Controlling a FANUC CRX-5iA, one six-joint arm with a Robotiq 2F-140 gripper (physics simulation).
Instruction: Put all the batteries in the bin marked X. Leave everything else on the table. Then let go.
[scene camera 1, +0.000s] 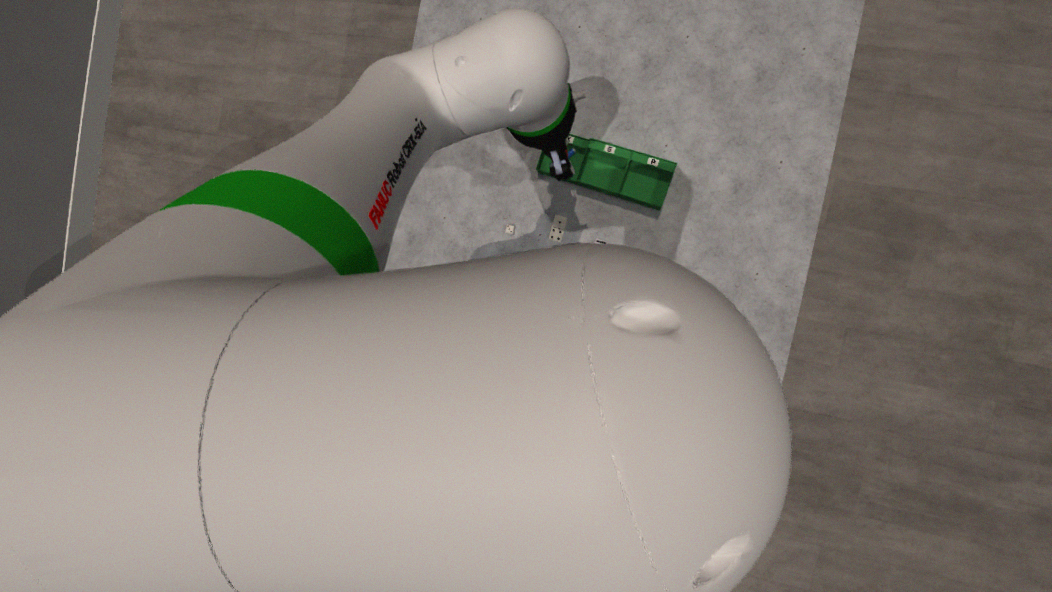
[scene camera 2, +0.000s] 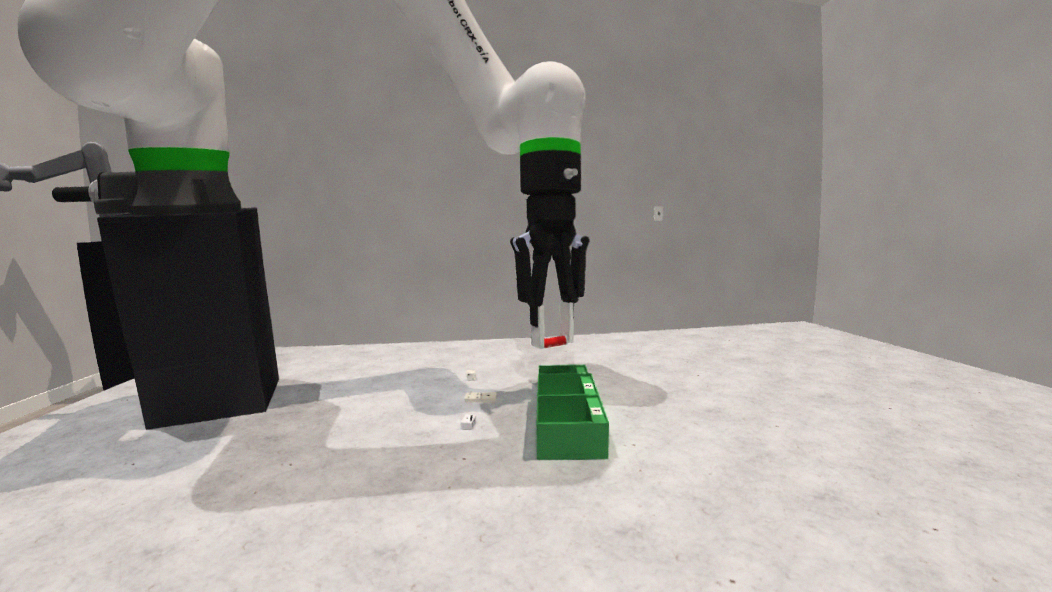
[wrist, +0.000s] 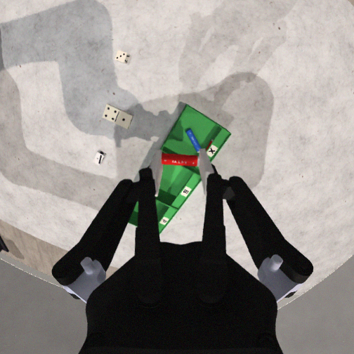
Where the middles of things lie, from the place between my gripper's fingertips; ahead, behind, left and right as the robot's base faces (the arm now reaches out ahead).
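Labels:
There's the green three-part tray (scene camera 2: 572, 424), and my hand is 7 cm above it and 7 cm to the left of it.

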